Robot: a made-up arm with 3 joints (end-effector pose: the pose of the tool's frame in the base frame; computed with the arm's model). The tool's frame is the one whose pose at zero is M.
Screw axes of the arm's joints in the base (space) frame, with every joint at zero. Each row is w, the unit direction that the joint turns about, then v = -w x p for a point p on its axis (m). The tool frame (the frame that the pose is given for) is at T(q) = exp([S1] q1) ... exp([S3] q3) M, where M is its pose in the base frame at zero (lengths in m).
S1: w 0 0 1 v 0 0 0
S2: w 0 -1 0 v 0.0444 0 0.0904
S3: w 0 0 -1 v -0.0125 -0.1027 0
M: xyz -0.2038 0.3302 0.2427 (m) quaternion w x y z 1 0 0 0
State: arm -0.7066 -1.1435 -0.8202
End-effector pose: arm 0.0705 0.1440 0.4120 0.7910 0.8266 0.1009
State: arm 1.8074 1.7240 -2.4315
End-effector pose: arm 0.3481 -0.1882 -0.1269 0.6068 1.8810 -1.4459
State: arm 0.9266 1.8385 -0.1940
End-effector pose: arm -0.3854 -0.0056 -0.1747 0.6847 -1.7848 0.7748
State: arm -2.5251 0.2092 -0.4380
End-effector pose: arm 0.4466 0.0011 0.1888 -0.2515 -0.0225 -2.0782
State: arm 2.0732 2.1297 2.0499
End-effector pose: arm 0.2440 -0.3522 0.2074 1.8784 1.0037 0.0137
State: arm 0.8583 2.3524 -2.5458
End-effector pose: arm 0.1306 -0.3188 -0.1712 2.1001 1.8682 -1.1605
